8 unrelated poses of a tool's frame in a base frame.
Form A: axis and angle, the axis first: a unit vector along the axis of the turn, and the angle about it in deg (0 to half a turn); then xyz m.
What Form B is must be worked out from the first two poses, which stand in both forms.
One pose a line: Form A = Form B
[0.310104, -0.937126, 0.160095, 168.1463, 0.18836, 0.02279, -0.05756] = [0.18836, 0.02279, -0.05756, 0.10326, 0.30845, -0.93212, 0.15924]
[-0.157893, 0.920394, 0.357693, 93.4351, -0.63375, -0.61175, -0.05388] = [-0.63375, -0.61175, -0.05388, 0.68560, -0.11494, 0.67003, 0.26039]
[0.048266, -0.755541, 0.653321, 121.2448, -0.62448, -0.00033, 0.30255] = [-0.62448, -0.00033, 0.30255, 0.49056, 0.04206, -0.65838, 0.56931]
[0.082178, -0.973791, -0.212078, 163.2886, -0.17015, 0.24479, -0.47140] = [-0.17015, 0.24479, -0.47140, 0.14532, 0.08131, -0.96345, -0.20983]
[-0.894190, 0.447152, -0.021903, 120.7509, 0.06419, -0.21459, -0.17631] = [0.06419, -0.21459, -0.17631, 0.49431, -0.77730, 0.38870, -0.01904]
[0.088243, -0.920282, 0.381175, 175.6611, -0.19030, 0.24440, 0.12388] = [-0.19030, 0.24440, 0.12388, 0.03785, 0.08818, -0.91962, 0.38090]
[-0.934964, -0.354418, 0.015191, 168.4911, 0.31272, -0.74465, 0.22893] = [0.31272, -0.74465, 0.22893, 0.10027, -0.93025, -0.35263, 0.01511]
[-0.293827, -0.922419, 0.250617, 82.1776, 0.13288, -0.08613, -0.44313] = [0.13288, -0.08613, -0.44313, 0.75369, -0.19311, -0.60624, 0.16471]
